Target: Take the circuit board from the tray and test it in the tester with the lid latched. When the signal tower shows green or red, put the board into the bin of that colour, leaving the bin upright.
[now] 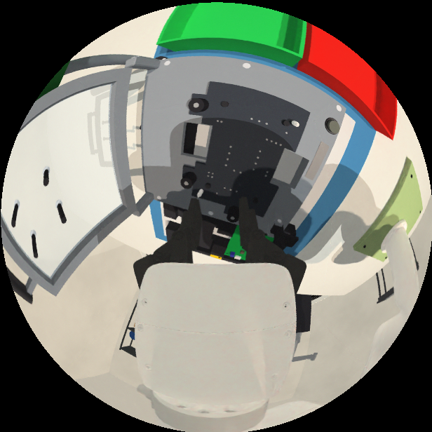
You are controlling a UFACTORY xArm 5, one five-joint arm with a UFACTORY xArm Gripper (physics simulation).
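Observation:
The tester (162,110) is a grey plate with a dark, stepped recess dotted with small pale points. Its lid (75,150), a white panel in a grey frame with several black pins, is swung open at the left. My gripper (219,207) is partly open over the tester's near edge, with a gap between its fingertips. A green circuit board (234,246) with small parts shows partly behind and beside the right finger, below the tester's near edge; the rest is hidden. The green bin (225,25) and the red bin (350,65) stand upright beyond the tester.
A blue border (350,160) runs along the tester's right side. A light green plate (392,210) with dark dots lies at the far right, beside a pale post (400,255). Black blocks (285,236) stand at the tester's near right corner. The tray cannot be made out clearly.

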